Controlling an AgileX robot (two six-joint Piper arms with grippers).
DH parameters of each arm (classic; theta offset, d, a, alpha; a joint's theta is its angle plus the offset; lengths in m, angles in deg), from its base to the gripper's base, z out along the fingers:
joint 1: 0 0.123 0 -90
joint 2: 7.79 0 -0.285 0
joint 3: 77.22 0 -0.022 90
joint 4: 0 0.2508 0 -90
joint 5: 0 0 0.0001 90
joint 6: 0 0.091 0 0
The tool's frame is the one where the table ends.
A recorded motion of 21 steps. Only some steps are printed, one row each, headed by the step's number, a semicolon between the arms.
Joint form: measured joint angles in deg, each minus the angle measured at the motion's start. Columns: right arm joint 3, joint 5, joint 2, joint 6, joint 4, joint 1; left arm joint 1, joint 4, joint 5, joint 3, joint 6, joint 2.
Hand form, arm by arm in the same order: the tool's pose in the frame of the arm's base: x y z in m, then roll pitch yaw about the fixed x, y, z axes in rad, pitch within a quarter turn. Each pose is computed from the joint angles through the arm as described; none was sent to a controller.
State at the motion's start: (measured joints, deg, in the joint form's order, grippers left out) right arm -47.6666 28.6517 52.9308 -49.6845 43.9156 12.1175; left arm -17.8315 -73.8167 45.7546 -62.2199 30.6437 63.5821
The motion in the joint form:
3: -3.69 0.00 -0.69 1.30 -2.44 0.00; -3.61 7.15 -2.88 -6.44 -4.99 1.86
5: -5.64 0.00 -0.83 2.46 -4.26 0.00; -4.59 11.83 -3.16 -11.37 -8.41 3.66
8: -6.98 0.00 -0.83 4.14 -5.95 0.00; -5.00 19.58 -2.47 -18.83 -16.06 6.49
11: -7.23 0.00 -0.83 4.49 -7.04 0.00; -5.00 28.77 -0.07 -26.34 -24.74 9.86
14: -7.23 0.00 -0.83 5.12 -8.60 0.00; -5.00 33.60 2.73 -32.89 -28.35 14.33
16: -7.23 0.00 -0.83 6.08 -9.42 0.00; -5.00 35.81 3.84 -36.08 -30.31 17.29
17: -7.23 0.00 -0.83 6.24 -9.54 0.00; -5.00 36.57 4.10 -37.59 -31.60 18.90
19: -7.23 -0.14 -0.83 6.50 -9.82 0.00; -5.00 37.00 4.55 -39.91 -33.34 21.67
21: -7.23 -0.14 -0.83 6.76 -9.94 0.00; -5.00 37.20 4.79 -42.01 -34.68 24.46
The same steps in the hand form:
3: 0.1779 0.0678 0.3828 -2.8859 1.2604 -2.3234; 0.1954 -0.1379 0.4387 -1.8142 0.8330 -2.8123
5: 0.1769 0.0665 0.3936 -2.7892 1.2764 -2.2396; 0.2004 -0.1416 0.4540 -1.8328 0.8703 -2.8154
8: 0.1766 0.0654 0.4005 -2.7497 1.2860 -2.2130; 0.2096 -0.1433 0.4749 -1.8678 0.8864 -2.8039
11: 0.1767 0.0648 0.4015 -2.7090 1.2790 -2.1782; 0.2217 -0.1434 0.4901 -1.9503 0.8853 -2.8166
14: 0.1770 0.0638 0.4008 -2.6750 1.2651 -2.1523; 0.2391 -0.1485 0.4968 -2.0280 0.8863 -2.8611
16: 0.1771 0.0634 0.4004 -2.6887 1.2627 -2.1718; 0.2526 -0.1527 0.4958 -2.0693 0.8723 -2.8795
17: 0.1772 0.0633 0.4004 -2.6916 1.2625 -2.1756; 0.2604 -0.1553 0.4946 -2.0779 0.8566 -2.8765
19: 0.1773 0.0630 0.4004 -2.6887 1.2628 -2.1761; 0.2735 -0.1607 0.4910 -2.0847 0.8244 -2.8732
21: 0.1773 0.0630 0.4004 -2.6965 1.2633 -2.1851; 0.2871 -0.1664 0.4859 -2.0911 0.7945 -2.8710

